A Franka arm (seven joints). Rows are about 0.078 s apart.
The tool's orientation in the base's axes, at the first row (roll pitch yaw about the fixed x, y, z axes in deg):
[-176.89 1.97 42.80]
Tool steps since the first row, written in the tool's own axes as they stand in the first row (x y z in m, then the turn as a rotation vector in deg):
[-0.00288 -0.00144 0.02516 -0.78 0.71 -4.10]
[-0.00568 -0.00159 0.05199 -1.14 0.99 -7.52]
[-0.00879 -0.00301 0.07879 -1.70 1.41 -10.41]
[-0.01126 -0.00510 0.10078 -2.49 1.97 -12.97]
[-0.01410 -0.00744 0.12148 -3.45 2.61 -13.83]
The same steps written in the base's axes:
[-0.00465 -0.00048 -0.02493 0.16 -1.12 4.08]
[-0.00847 -0.00183 -0.05160 0.30 -1.62 7.49]
[-0.01337 -0.00246 -0.07816 0.35 -2.36 10.37]
[-0.01796 -0.00224 -0.09991 0.31 -3.35 12.92]
[-0.02291 -0.00211 -0.12034 0.10 -4.49 13.78]

